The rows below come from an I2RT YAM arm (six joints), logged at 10 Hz.
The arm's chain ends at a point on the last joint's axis. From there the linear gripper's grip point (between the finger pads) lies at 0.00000 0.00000 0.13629 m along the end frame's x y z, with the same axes.
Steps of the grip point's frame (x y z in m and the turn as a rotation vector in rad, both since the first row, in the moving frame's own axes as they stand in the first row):
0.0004, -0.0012, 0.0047, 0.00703, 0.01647, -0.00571
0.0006, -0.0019, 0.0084, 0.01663, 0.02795, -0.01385
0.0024, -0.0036, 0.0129, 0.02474, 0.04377, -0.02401
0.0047, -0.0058, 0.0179, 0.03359, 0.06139, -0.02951
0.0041, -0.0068, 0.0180, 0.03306, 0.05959, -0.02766
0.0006, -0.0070, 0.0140, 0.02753, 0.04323, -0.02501
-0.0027, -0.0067, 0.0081, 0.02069, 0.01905, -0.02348
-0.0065, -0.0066, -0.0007, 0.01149, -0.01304, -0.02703
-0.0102, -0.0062, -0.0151, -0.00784, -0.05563, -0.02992
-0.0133, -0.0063, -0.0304, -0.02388, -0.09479, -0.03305
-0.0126, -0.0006, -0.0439, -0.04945, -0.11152, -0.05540
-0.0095, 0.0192, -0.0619, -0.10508, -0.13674, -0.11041
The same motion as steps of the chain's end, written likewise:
-0.0018, -0.0002, 0.0047, 0.00703, 0.01647, -0.00571
-0.0032, 0.0004, 0.0085, 0.01663, 0.02795, -0.01385
-0.0035, -0.0002, 0.0131, 0.02474, 0.04377, -0.02401
-0.0036, -0.0011, 0.0182, 0.03359, 0.06139, -0.02951
-0.0040, -0.0022, 0.0183, 0.03306, 0.05959, -0.02766
-0.0052, -0.0032, 0.0142, 0.02753, 0.04323, -0.02501
-0.0053, -0.0039, 0.0082, 0.02069, 0.01905, -0.02348
-0.0047, -0.0051, -0.0007, 0.01149, -0.01304, -0.02703
-0.0026, -0.0074, -0.0149, -0.00784, -0.05563, -0.02992
-0.0005, -0.0098, -0.0297, -0.02388, -0.09479, -0.03305
0.0024, -0.0077, -0.0429, -0.04945, -0.11152, -0.05540
0.0082, 0.0040, -0.0599, -0.10508, -0.13674, -0.11041

